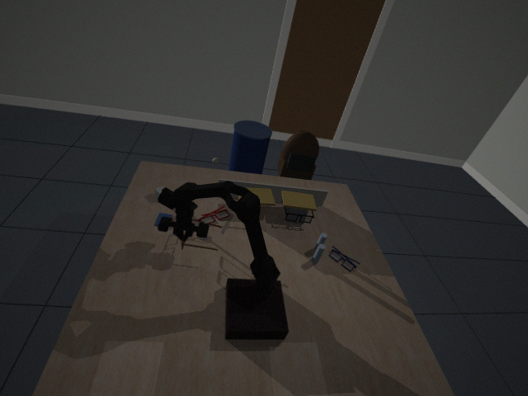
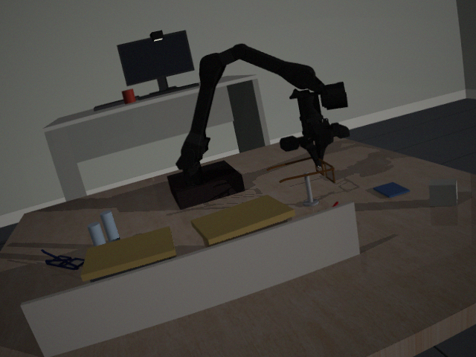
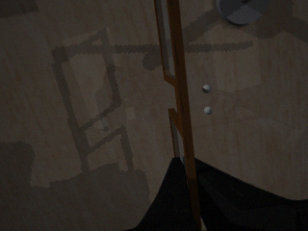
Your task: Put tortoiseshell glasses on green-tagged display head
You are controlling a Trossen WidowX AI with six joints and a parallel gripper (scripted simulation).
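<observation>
Now: gripper tip 9 cm short of the post, 7 cm to the left of it and 4 cm above it. Also, from my gripper tip: cube (31 cm ahead, 18 cm to the left, 3 cm below); then panel (42 cm ahead, 39 cm to the right); then blue pad (16 cm ahead, 13 cm to the left, 6 cm below).
</observation>
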